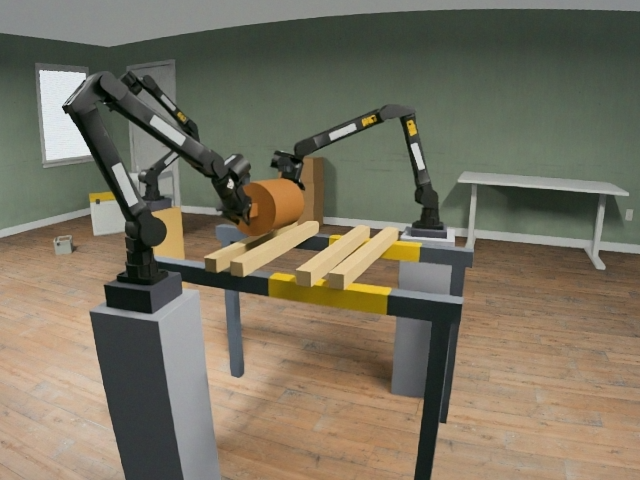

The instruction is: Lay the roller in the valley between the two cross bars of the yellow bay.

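Observation:
The orange roller [286, 204] is level, just above the left pair of pale wooden cross bars [276, 248]; whether it touches them cannot be told. The gripper of the front left arm [249, 214] is at the roller's near end, by its short stub. The gripper of the right rear arm [299, 181] is at the far end, partly hidden behind the roller. Whether either is shut cannot be told. The yellow bay [328, 293] is the yellow part of the frame's rails, with two cross bars [334, 254] [364, 258] lying side by side across it, a narrow valley between them.
The dark frame [423, 305] stands between the front left pedestal [188, 382] and the right rear pedestal [413, 330]. Another arm [168, 103] rises at the back left, its gripper small and unclear. A white table [542, 181], brown boxes [314, 193] and a white case [107, 217] stand farther back.

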